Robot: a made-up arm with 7 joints.
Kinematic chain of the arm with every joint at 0, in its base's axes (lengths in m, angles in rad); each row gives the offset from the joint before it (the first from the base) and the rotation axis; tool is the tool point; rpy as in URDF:
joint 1: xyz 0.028 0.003 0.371 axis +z
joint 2: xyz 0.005 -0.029 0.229 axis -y
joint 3: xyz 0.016 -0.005 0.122 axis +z
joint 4: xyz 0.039 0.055 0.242 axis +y
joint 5: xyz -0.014 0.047 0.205 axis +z
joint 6: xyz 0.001 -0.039 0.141 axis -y
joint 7: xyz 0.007 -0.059 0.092 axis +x
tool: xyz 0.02 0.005 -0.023 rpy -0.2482 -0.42 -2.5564
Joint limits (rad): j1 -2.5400..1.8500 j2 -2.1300..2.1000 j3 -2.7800..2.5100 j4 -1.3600..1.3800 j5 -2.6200..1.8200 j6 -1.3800..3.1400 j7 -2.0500..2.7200
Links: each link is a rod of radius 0.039 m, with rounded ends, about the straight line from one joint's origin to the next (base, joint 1, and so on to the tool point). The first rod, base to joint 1, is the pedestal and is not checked.
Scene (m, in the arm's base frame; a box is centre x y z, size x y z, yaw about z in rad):
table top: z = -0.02
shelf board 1: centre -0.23 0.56 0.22 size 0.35 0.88 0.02 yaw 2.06
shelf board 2: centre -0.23 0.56 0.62 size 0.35 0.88 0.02 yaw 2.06
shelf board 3: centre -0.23 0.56 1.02 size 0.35 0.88 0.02 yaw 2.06
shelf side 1: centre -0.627 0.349 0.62 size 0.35 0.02 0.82 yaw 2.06
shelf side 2: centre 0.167 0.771 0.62 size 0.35 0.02 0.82 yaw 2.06
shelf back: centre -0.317 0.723 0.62 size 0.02 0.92 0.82 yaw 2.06
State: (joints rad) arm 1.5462 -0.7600 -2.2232 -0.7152 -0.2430 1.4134 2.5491
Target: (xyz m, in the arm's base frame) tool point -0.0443 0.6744 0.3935
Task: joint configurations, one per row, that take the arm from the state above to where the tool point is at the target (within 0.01 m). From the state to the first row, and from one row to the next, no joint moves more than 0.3 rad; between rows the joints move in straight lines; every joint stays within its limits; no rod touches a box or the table.
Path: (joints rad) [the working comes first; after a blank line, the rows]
Joints at the target: 1.5028 -1.4584 -2.4328 -0.5727 -0.3858 1.2381 2.5451
Straight joint move there: touches shelf board 2.

1: 1.3323 -0.7212 -2.3817 -0.7707 -0.1178 1.5042 2.5476
2: 1.1184 -0.6823 -2.5402 -0.8261 0.0075 1.5950 2.5462
3: 0.9044 -0.6435 -2.6987 -0.8816 0.1327 1.6857 2.5447
4: 1.0030 -0.9352 -2.6159 -1.1208 -0.1248 1.7584 2.5691
5: 1.1015 -1.2269 -2.5331 -1.3600 -0.3823 1.8312 2.5935
6: 1.2353 -1.3040 -2.4997 -1.0976 -0.3835 1.6335 2.5774
7: 1.3690 -1.3812 -2.4662 -0.8352 -0.3847 1.4358 2.5612
8: 1.5028 -1.4584 -2.4328 -0.5727 -0.3858 1.2381 2.5451

